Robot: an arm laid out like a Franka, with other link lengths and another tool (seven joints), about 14 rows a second.
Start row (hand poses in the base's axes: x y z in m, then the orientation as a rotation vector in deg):
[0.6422, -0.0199, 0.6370, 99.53, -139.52, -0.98]
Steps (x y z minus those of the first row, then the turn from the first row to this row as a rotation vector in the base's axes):
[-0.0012, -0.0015, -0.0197, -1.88, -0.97, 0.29]
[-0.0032, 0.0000, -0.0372, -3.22, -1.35, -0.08]
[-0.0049, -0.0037, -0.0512, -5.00, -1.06, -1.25]
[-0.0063, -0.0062, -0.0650, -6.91, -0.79, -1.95]
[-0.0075, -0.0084, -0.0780, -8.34, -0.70, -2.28]
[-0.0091, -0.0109, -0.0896, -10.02, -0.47, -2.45]
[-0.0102, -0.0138, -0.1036, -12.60, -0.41, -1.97]
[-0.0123, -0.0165, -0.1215, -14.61, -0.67, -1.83]
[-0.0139, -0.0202, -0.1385, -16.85, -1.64, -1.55]
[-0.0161, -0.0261, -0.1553, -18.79, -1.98, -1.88]
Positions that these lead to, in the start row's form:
[0.6410, -0.0214, 0.6173, 99.51, -139.15, 2.18]
[0.6390, -0.0199, 0.5998, 98.64, -139.15, 4.09]
[0.6373, -0.0236, 0.5858, 96.34, -139.17, 5.83]
[0.6359, -0.0261, 0.5720, 94.56, -138.69, 7.76]
[0.6347, -0.0283, 0.5590, 93.50, -138.24, 9.32]
[0.6331, -0.0308, 0.5474, 92.46, -137.41, 11.03]
[0.6320, -0.0337, 0.5334, 91.85, -135.70, 13.97]
[0.6299, -0.0364, 0.5155, 91.18, -134.74, 16.48]
[0.6283, -0.0401, 0.4985, 90.81, -133.94, 19.87]
[0.6261, -0.0460, 0.4817, 89.61, -133.38, 22.27]

